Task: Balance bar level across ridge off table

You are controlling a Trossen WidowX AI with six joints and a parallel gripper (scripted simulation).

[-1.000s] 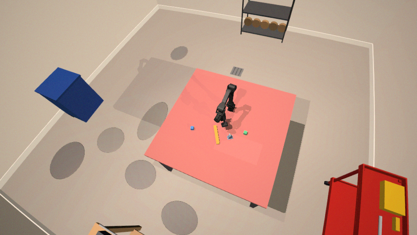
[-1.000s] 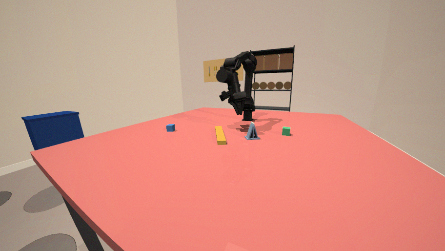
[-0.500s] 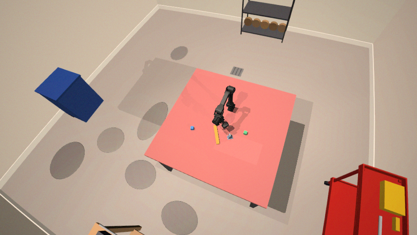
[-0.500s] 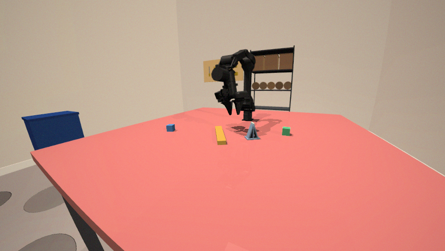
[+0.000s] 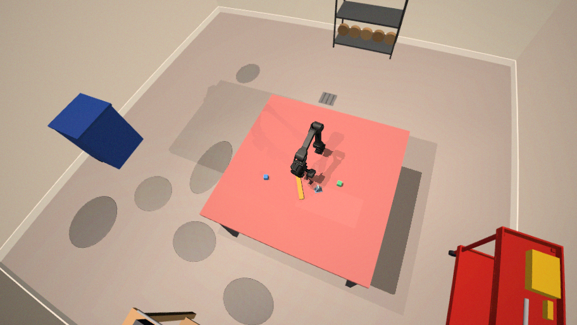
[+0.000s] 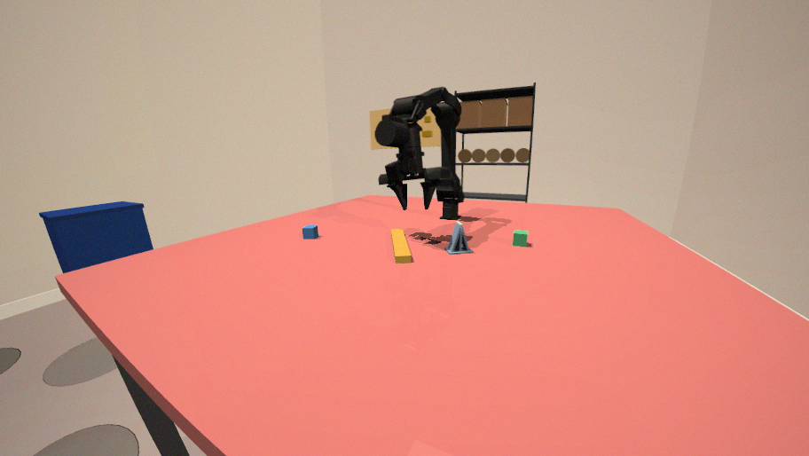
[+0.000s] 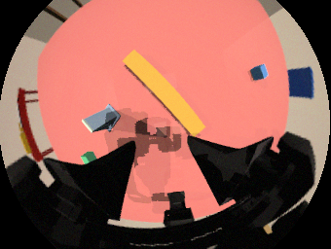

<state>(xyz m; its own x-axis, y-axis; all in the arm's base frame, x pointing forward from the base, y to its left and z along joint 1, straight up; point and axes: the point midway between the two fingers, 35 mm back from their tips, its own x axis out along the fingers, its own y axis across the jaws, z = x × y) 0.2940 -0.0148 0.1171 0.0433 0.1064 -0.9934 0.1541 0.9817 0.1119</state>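
Now: gripper tip 60 mm short of the yellow bar, 20 mm to the left of it and 70 mm above it. The rest, counted from my gripper tip: small green cube (60 mm behind, 260 mm to the left, 70 mm below); then small blue cube (90 mm ahead, 290 mm to the right, 70 mm below).
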